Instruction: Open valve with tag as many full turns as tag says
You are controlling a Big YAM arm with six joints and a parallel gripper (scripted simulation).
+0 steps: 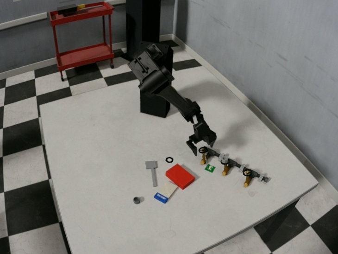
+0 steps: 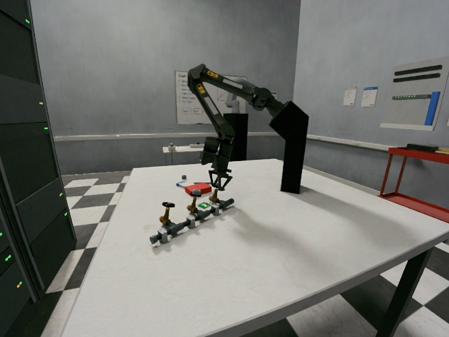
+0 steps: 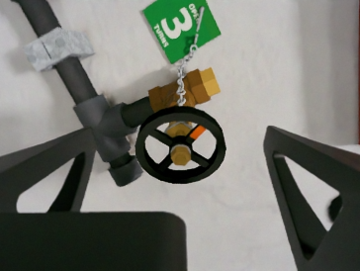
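My gripper is now 70 mm short of the green tag, 20 mm to the left of it and 80 mm above it. Also, from my hand: grey t-shaped tool 130 mm behind, 230 mm to the right, 80 mm below; then card 10 mm ahead, 280 mm to the right, 70 mm below; then red box 160 mm to the right, 70 mm below.
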